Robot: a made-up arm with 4 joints. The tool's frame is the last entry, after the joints. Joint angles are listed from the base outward. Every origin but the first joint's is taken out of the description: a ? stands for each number. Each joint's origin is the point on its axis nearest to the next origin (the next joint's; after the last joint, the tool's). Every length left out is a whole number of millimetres.
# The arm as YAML. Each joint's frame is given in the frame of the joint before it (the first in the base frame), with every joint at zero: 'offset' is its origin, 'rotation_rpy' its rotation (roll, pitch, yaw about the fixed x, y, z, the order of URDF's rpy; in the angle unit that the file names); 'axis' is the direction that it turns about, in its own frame. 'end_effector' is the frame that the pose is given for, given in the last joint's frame.
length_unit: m
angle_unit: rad
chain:
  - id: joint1
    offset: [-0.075, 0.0, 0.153]
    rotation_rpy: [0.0, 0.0, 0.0]
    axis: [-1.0, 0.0, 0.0]
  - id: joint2
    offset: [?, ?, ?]
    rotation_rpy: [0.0, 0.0, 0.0]
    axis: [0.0, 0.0, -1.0]
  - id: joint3
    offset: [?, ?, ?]
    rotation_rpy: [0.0, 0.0, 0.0]
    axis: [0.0, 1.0, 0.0]
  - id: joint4
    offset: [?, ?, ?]
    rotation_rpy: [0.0, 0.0, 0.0]
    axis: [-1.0, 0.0, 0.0]
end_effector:
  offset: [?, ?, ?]
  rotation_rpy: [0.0, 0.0, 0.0]
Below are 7 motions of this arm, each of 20 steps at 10 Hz.
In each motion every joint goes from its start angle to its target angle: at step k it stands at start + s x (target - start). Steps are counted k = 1, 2, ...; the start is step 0. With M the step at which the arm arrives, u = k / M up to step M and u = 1 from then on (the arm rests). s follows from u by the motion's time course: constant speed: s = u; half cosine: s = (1 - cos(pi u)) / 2; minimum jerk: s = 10 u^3 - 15 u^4 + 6 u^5.
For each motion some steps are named. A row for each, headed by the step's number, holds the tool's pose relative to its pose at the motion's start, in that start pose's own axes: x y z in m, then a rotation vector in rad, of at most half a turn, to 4 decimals.
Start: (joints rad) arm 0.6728 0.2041 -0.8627 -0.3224
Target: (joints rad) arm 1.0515 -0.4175 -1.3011 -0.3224
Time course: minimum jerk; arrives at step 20
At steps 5, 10, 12, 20:
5: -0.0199 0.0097 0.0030 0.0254 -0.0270 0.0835
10: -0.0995 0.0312 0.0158 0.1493 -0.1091 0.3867
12: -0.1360 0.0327 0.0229 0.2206 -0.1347 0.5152
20: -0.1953 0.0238 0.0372 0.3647 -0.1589 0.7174

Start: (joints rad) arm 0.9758 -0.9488 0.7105 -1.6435
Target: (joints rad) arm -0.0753 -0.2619 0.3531 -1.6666
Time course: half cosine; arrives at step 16
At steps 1, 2, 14, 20:
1: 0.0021 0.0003 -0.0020 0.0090 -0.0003 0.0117
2: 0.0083 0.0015 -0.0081 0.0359 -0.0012 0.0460
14: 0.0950 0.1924 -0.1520 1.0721 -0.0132 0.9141
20: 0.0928 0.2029 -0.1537 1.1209 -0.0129 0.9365

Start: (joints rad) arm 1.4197 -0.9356 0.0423 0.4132
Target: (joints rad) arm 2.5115 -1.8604 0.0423 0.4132
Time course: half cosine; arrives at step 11
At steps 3, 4, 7, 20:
3: -0.0624 0.0408 -0.0661 -0.1061 0.0846 0.2061
4: -0.1112 0.0544 -0.1044 -0.1647 0.1523 0.3521
7: -0.2762 0.0225 -0.1658 -0.2643 0.4409 0.8599
20: -0.3468 -0.0453 -0.1395 -0.2289 0.6888 1.1969

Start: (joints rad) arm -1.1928 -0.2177 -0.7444 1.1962
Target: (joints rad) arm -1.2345 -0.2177 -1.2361 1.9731
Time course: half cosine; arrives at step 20
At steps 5, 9, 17, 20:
5: 0.0226 0.0311 -0.0028 -0.1095 -0.0189 -0.0710
9: 0.0795 0.0814 -0.0177 -0.3151 -0.0317 -0.2101
17: 0.2309 0.1277 -0.0753 -0.6988 0.0293 -0.4836
20: 0.2488 0.1277 -0.0831 -0.7377 0.0423 -0.5119

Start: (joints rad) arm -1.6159 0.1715 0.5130 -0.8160
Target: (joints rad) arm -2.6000 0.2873 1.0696 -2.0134
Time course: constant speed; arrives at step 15
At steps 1, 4, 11, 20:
1: -0.0077 -0.0238 0.0070 0.1394 0.0516 -0.0196
4: -0.0394 -0.0919 -0.0002 0.5499 0.2096 -0.0978
11: -0.2063 -0.1573 -0.0953 1.4331 0.6001 -0.4216
20: -0.3611 -0.1249 -0.1035 1.8542 0.8361 -0.7236

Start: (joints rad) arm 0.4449 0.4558 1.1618 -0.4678
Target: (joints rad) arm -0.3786 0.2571 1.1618 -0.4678
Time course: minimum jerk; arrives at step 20
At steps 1, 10, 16, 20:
1: -0.0002 0.0000 0.0001 0.0001 0.0008 0.0006
10: -0.0893 -0.0147 0.0550 0.0606 0.3194 0.2713
16: -0.1475 -0.0518 0.1229 0.1259 0.5781 0.5339
20: -0.1531 -0.0582 0.1326 0.1355 0.6103 0.5697

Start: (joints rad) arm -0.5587 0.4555 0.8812 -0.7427
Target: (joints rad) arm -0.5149 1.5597 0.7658 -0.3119
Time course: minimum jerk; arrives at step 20
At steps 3, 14, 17, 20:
3: 0.0018 0.0050 0.0012 0.0105 -0.0158 -0.0120
14: 0.0832 0.1033 0.1201 0.3206 -0.4355 -0.4697
17: 0.0967 0.1037 0.1532 0.3742 -0.4894 -0.5619
20: 0.0991 0.1030 0.1599 0.3848 -0.4992 -0.5803

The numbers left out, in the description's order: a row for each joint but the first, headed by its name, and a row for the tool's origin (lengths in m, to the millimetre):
joint2: 0.0 0.118 0.116
joint3: 0.006 0.287 0.0
joint4: 0.063 0.0 -0.328
tool: 0.0 0.034 0.347

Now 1 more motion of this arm.
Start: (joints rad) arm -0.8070 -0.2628 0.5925 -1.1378
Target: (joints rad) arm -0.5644 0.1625 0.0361 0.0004
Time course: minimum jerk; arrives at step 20
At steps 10, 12, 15, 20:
10: 0.0426 0.1855 -0.0623 -0.5780 -0.3586 0.0342
12: 0.0691 0.2370 -0.1058 -0.7996 -0.5015 -0.0008
15: 0.1173 0.2803 -0.1633 -1.0618 -0.6724 -0.0771
20: 0.1484 0.2937 -0.1907 -1.1884 -0.7554 -0.1284

